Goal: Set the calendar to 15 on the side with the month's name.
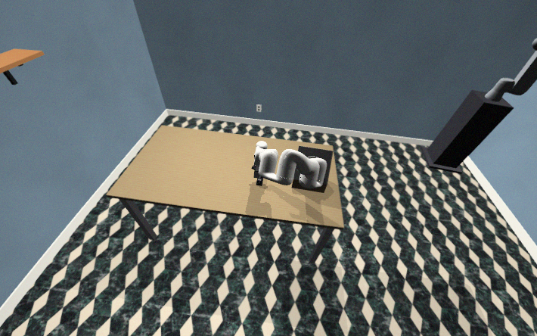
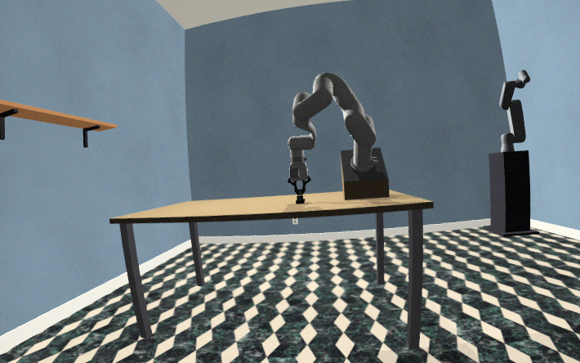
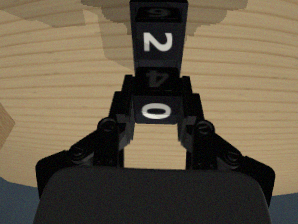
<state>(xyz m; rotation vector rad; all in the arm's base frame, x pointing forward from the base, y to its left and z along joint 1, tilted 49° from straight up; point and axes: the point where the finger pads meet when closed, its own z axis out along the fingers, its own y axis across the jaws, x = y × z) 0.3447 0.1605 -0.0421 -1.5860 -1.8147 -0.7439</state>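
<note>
Now: the black cube 5 cm below my hand and 3 cm to the left of it. Also, from my hand: black digit cube: 1 cm below.
</note>
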